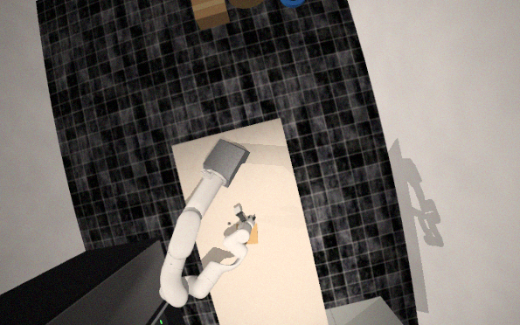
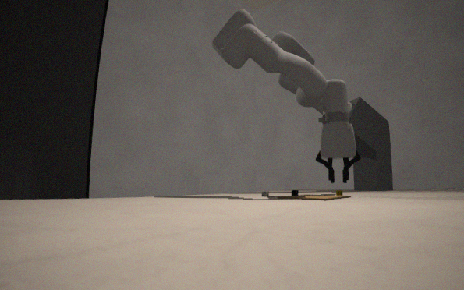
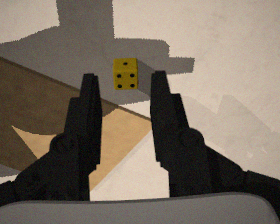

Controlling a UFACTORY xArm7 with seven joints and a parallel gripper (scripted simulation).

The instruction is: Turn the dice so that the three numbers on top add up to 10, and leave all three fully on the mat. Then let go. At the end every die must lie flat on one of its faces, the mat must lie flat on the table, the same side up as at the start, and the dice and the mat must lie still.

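My hand is 50 mm above the yellow die and 10 mm short of it. The rest, counted from my hand: pale die: 210 mm to the right, 50 mm below, 30 mm ahead; then tan mat: 90 mm ahead, 70 mm to the right, 60 mm below; then black die: 130 mm to the right, 50 mm below, 40 mm behind.
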